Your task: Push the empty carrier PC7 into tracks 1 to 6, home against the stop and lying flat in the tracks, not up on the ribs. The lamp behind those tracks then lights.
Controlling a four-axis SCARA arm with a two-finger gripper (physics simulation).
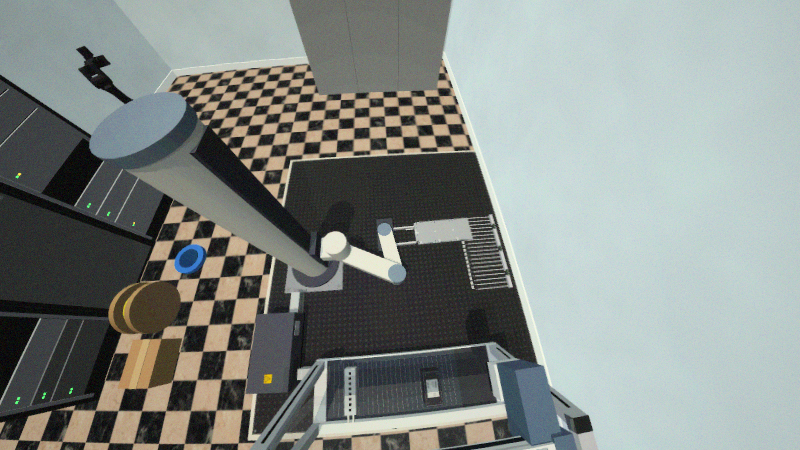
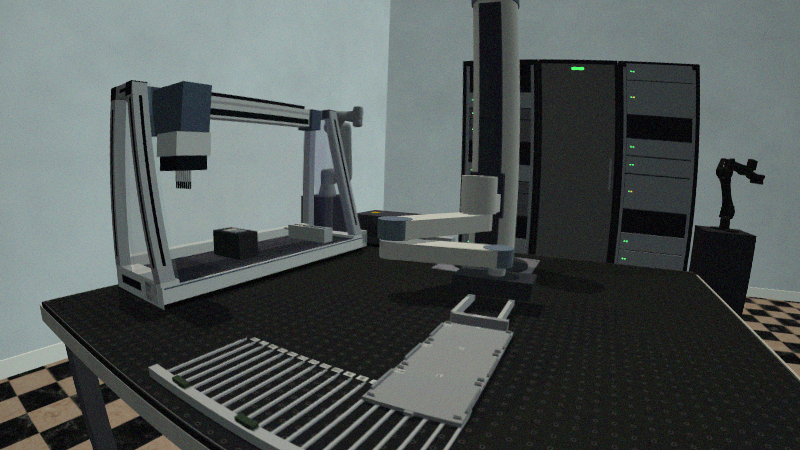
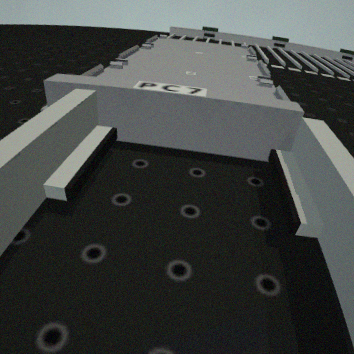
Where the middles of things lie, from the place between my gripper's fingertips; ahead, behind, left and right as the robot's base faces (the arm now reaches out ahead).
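Relative to the carrier PC7 [image 2: 441, 379], my hand is 2 cm to the right of it and 16 cm short of it.
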